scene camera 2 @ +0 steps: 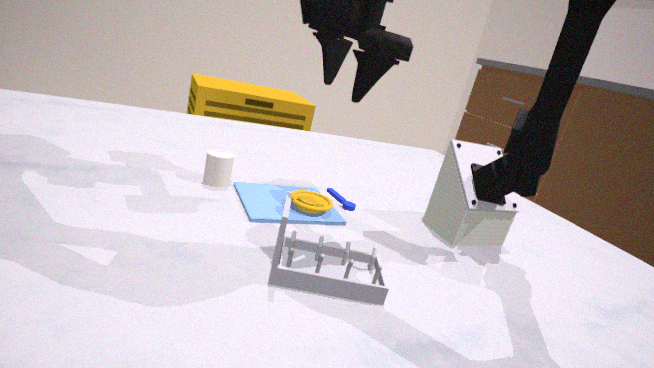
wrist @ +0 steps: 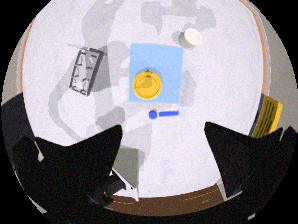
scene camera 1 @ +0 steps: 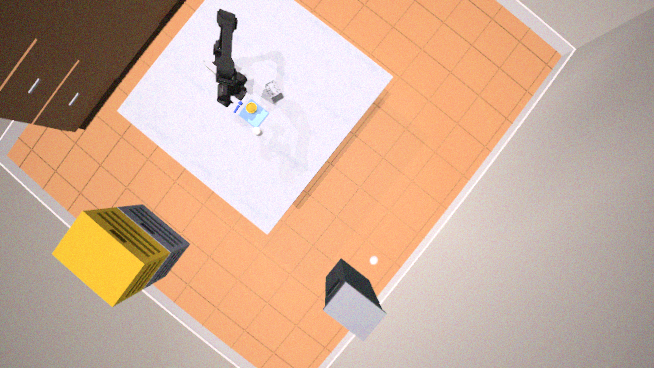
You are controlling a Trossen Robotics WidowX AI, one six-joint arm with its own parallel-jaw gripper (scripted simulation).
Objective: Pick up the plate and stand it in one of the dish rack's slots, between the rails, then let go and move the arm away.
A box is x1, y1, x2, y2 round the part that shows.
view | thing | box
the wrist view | my gripper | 12, 121, 297, 223
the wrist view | grey dish rack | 68, 44, 103, 96
